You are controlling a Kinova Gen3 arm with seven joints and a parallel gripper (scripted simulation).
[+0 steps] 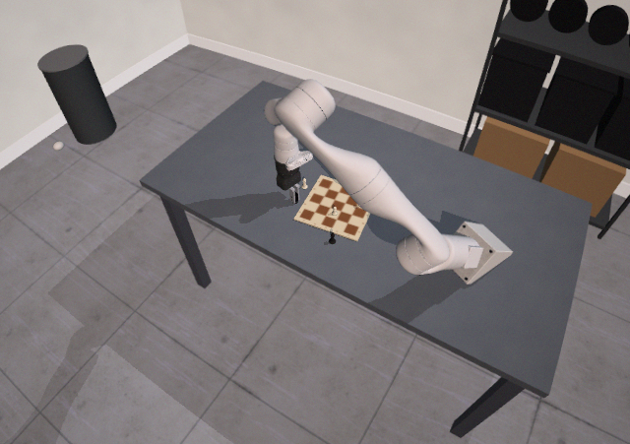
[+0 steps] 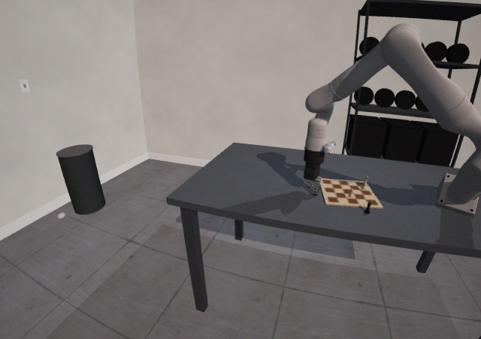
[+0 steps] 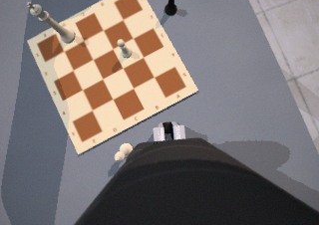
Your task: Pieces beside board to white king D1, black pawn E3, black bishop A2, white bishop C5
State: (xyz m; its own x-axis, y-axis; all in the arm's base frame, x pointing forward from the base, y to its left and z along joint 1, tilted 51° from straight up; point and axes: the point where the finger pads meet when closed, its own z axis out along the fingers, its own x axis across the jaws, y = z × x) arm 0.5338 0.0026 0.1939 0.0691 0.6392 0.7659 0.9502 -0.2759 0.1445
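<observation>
Right now the white bishop is 7 cm to the right of my hand and 2 cm ahead of it. Also, from my hand: chessboard: 12 cm behind, 8 cm to the right, 2 cm below; then black pawn: 1 cm below; then black bishop: 20 cm behind, 4 cm to the left.
</observation>
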